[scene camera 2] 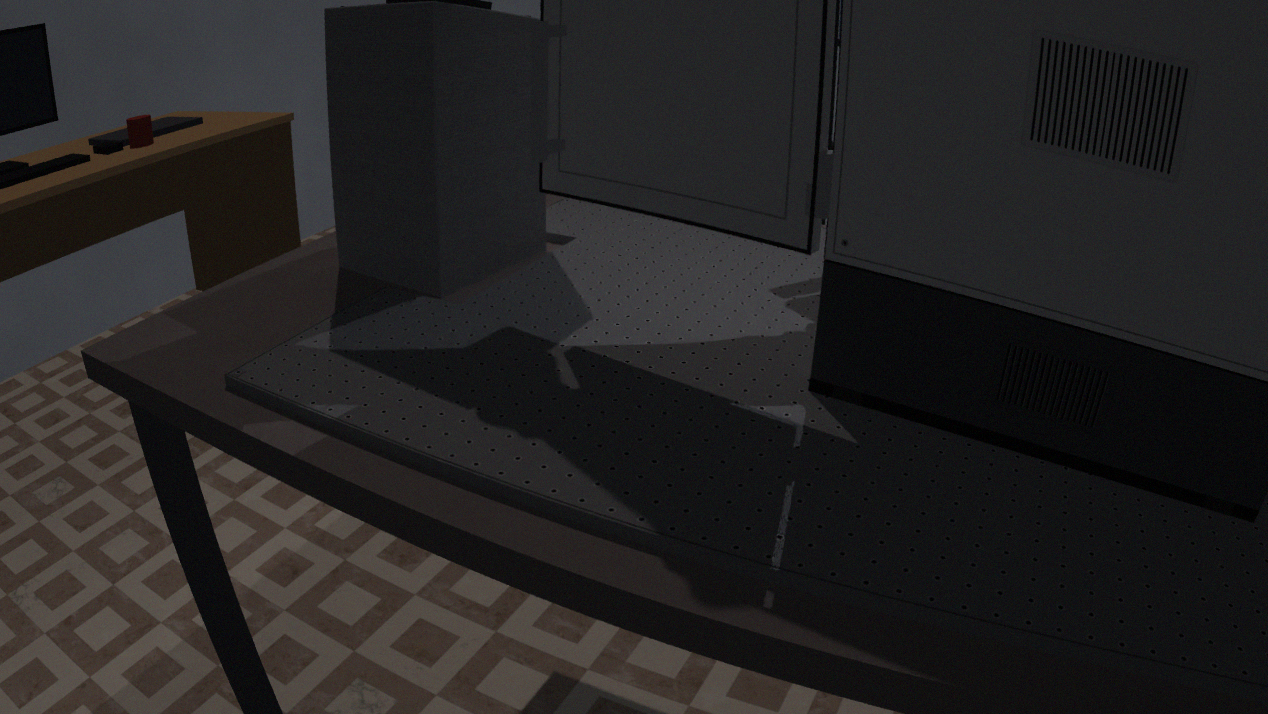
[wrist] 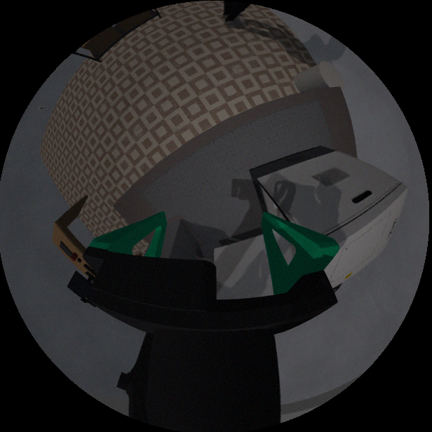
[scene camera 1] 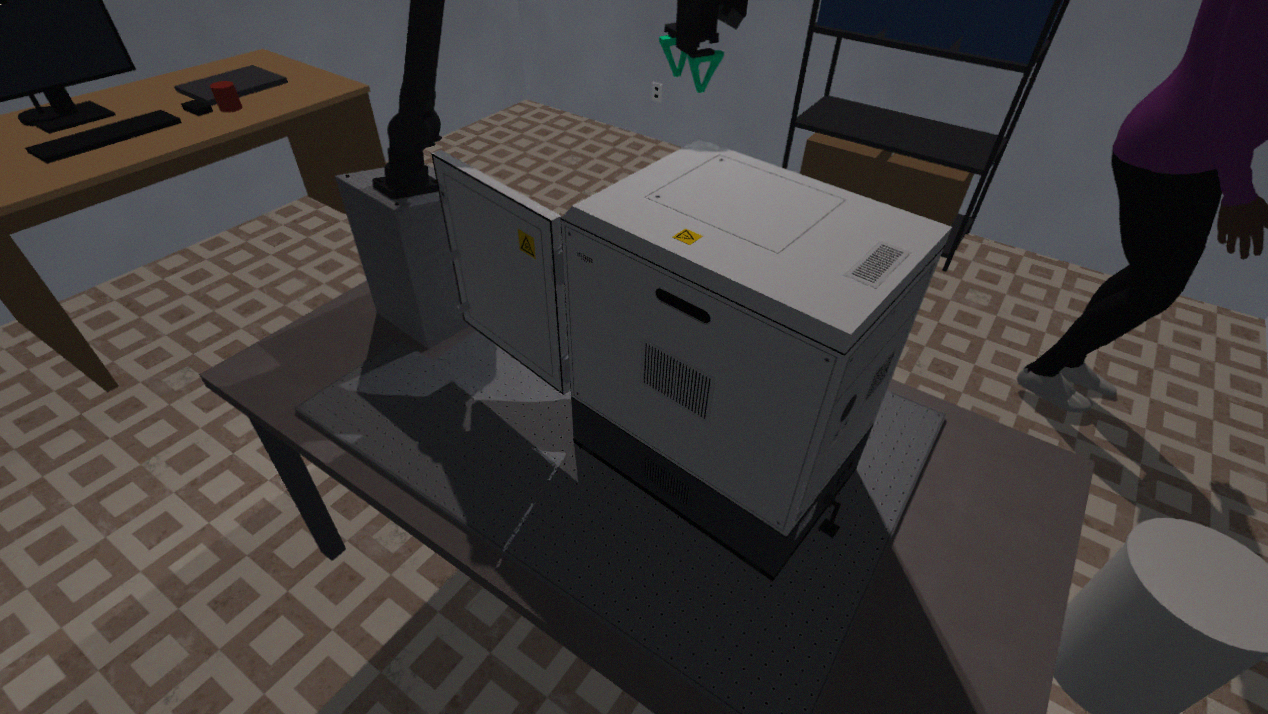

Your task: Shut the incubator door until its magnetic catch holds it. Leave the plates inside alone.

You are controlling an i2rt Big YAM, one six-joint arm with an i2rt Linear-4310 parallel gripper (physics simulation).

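Pixels of known places: gripper, between the fingertips: [scene camera 1: 688, 84]; arm's base, origin of its link: [scene camera 2: 438, 10] [scene camera 1: 407, 188].
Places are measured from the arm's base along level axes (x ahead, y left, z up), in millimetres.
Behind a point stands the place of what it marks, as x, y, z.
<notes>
The white incubator [scene camera 1: 621, 319] @[681, -31, 45] [scene camera 2: 940, 141] @[653, -33, -79] [wrist: 370, 240] stands on the perforated board [scene camera 1: 913, 443] [scene camera 2: 425, 478]. Its door [scene camera 1: 496, 283] @[373, -52, -33] [scene camera 2: 683, 97] @[407, -52, -79] stands wide open, swung out to the left toward the arm's pedestal in scene camera 1; a pale panel between the fingers in the wrist view looks like this door [wrist: 240, 270]. My gripper [scene camera 1: 690, 82] @[403, 435, 222] [wrist: 213, 216] has green fingers, spread wide, open and empty. It hangs high beyond the incubator in scene camera 1, apart from the door. The plates and the magnetic catch are hidden.
The grey pedestal [scene camera 1: 399, 257] @[63, -85, -108] [scene camera 2: 434, 150] @[86, -83, -167] bearing the arm stands close to the door's outer edge. A desk [scene camera 1: 301, 79], a shelf rack [scene camera 1: 896, 137], a person in purple [scene camera 1: 1171, 124] and a white cylinder [scene camera 1: 1162, 612] stand around the table [scene camera 1: 993, 461] @[1190, 544, -356].
</notes>
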